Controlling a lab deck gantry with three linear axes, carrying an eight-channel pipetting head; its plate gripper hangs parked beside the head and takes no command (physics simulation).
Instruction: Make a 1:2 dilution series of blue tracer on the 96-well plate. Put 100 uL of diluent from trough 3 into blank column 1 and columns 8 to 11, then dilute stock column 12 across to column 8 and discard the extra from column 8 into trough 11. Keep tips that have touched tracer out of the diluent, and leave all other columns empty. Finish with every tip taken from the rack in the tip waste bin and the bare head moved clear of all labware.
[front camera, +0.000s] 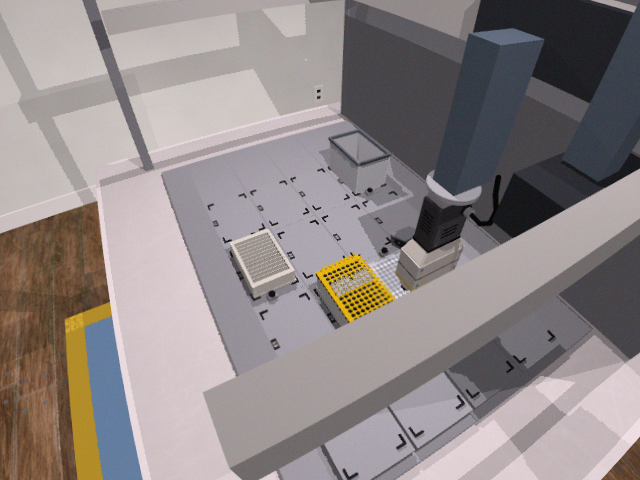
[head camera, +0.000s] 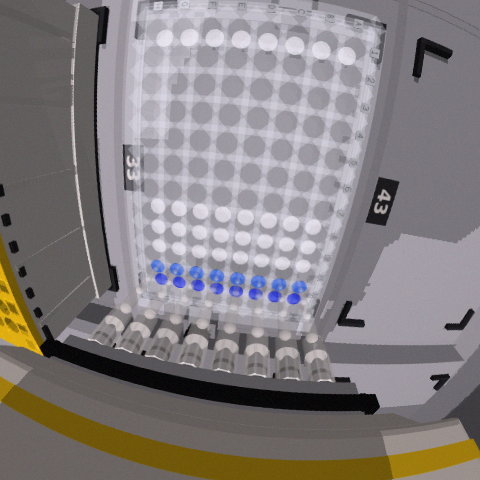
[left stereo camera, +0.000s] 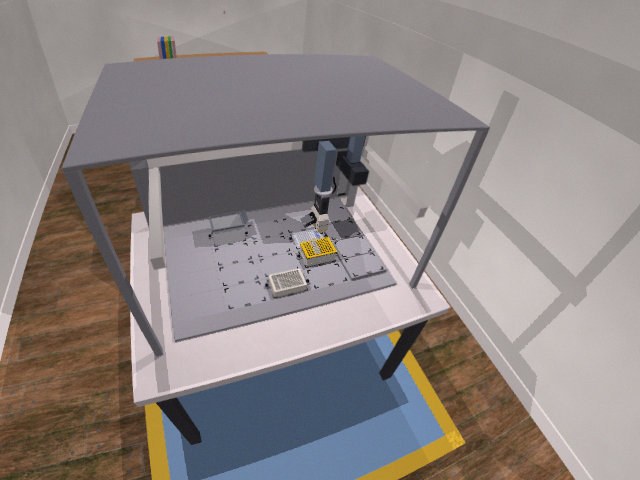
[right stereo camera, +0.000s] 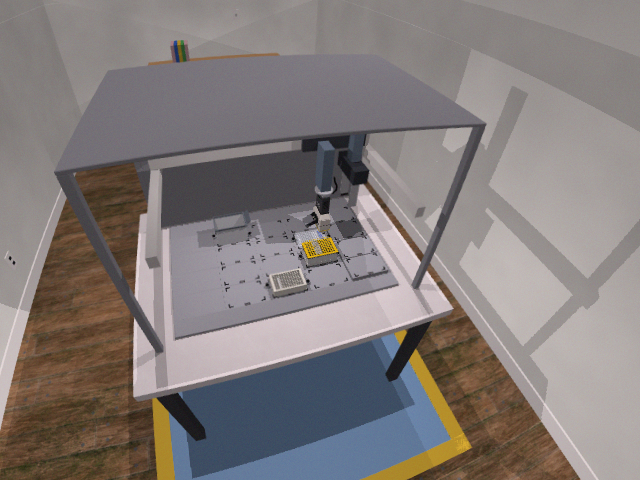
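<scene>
The 96-well plate (front camera: 388, 274) (head camera: 361, 92) (left stereo camera: 303, 238) (right stereo camera: 307, 237) shows white wells in columns 1 and 8 to 10, lighter blue in column 11 and deeper blue in column 12. Columns 2 to 7 look grey and empty. The pipetting head (front camera: 429, 262) (left stereo camera: 321, 221) (right stereo camera: 323, 222) is low at the column-12 end. Its eight channels (head camera: 225, 346) bear pale, see-through tips; where their ends are is unclear. The yellow tip rack (front camera: 321, 276) (head camera: 15, 300) holds some tips. The cream trough block (front camera: 273, 285) stands apart. My parked plate gripper (left stereo camera: 346, 198) looks open and empty; the beam hides its fingers in the front view.
The tip waste bin (front camera: 369, 178) (left stereo camera: 230, 227) (right stereo camera: 231, 227) stands at the back left in the stereo views. A pale beam (front camera: 413, 356) crosses the front view. Frame posts (left stereo camera: 449, 206) (right stereo camera: 449, 206) stand at the deck's corners.
</scene>
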